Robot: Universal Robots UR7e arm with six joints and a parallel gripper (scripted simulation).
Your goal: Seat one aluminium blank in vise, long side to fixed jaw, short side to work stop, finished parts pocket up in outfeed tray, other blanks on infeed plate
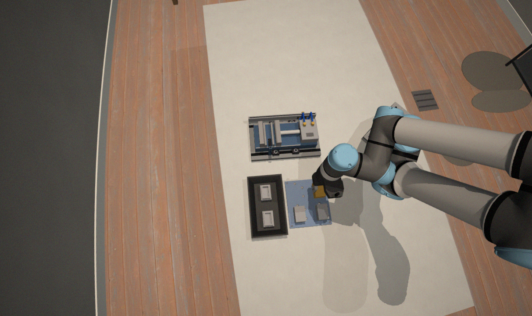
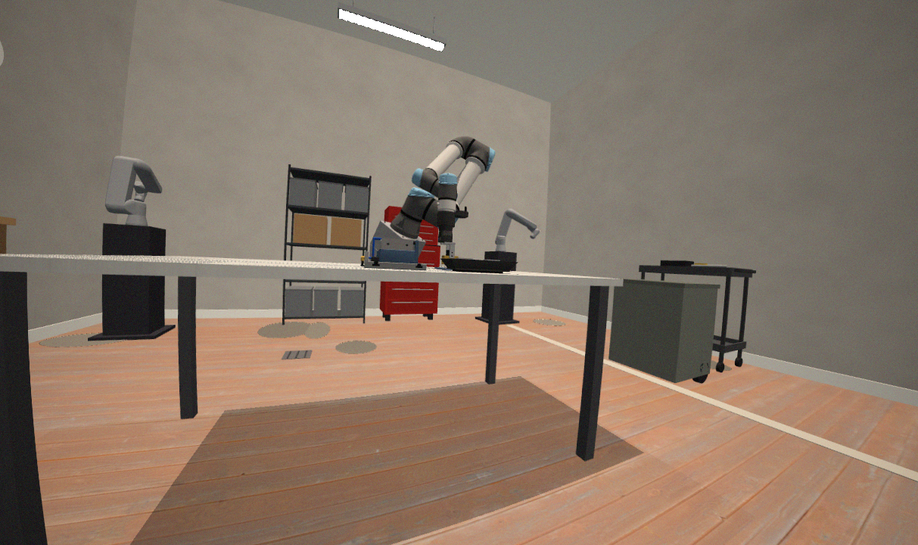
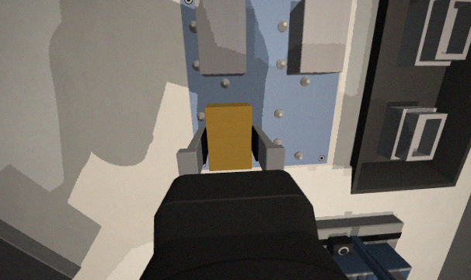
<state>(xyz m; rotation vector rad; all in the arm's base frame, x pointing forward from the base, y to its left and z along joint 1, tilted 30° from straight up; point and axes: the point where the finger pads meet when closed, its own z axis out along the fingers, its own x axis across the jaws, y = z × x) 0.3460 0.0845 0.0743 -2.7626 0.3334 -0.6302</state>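
Right now the blue infeed plate is 5 cm ahead of my hand, 3 cm to the left of it and 6 cm below it. From my hand the other things lie so: black work stop rod (14 cm ahead, 23 cm to the right, 2 cm above); brass blank (3 cm below); moving jaw (10 cm ahead, 26 cm to the right, 1 cm above).
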